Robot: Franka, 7 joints.
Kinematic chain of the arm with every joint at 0, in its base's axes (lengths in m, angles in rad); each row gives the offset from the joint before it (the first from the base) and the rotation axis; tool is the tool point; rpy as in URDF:
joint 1: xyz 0 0 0.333 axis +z
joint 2: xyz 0 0 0 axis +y
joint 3: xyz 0 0 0.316 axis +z
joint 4: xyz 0.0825 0 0 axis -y
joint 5: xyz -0.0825 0 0.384 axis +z
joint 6: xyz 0 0 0 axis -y
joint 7: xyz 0.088 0 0 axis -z
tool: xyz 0 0 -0.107 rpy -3.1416 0 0
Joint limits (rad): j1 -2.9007..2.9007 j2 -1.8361..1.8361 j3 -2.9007..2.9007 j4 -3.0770..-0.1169 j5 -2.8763..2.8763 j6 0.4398..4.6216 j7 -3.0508..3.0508
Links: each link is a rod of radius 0.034 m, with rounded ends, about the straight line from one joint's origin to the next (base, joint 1, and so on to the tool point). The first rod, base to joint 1, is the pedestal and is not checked.
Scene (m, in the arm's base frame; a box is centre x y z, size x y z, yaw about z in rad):
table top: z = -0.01
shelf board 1: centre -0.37 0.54 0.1 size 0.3 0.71 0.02 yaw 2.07
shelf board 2: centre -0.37 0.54 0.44 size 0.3 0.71 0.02 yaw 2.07
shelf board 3: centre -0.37 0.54 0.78 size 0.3 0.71 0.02 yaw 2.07
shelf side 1: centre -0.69 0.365 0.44 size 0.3 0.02 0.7 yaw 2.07
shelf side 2: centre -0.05 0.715 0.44 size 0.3 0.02 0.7 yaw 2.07
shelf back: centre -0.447 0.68 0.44 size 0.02 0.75 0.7 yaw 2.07
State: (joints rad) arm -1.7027 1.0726 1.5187 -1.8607 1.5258 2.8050 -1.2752
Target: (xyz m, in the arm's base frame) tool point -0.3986 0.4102 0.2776
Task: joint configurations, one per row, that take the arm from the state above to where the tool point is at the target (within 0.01 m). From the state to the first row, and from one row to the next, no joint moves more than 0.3 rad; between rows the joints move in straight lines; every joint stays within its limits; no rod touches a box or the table.
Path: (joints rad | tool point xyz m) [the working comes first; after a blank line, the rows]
Joints at the target: 0.9705 1.4229 1.4923 -2.1459 1.5075 2.6520 -1.2752
Straight joint move there: touches shelf side 2.

1: -1.4185 1.1148 1.5245 -1.9737 1.5303 2.7903 -1.2752 | 0.6106 -0.1130 0.3519
2: -1.1342 1.1571 1.5303 -2.0867 1.5347 2.7755 -1.2752 | 0.5802 0.1047 0.3259
3: -0.8500 1.1993 1.5360 -2.1998 1.5392 2.7608 -1.2752 | 0.4751 0.2885 0.3053
4: -0.5658 1.2416 1.5418 -2.3128 1.5436 2.7461 -1.2752 | 0.3157 0.4137 0.2901
5: -0.2815 1.2838 1.5476 -2.4258 1.5481 2.7313 -1.2752 | 0.1298 0.4661 0.2802
6: 0.0027 1.3260 1.5534 -2.5388 1.5525 2.7166 -1.2752 | -0.0521 0.4437 0.2752
7: 0.2869 1.3683 1.5592 -2.6519 1.5570 2.7019 -1.2752 | -0.2016 0.3566 0.2745
8: 0.5712 1.4105 1.5650 -2.7649 1.5614 2.6871 -1.2752 | -0.2976 0.2249 0.2776
9: 0.7043 1.4146 1.5407 -2.5586 1.5435 2.6754 -1.2752 | -0.3314 0.2915 0.2787
10: 0.8374 1.4188 1.5165 -2.3522 1.5255 2.6637 -1.2752 | -0.3653 0.3535 0.2786
11: 0.9705 1.4229 1.4923 -2.1459 1.5075 2.6520 -1.2752 | -0.3986 0.4102 0.2776

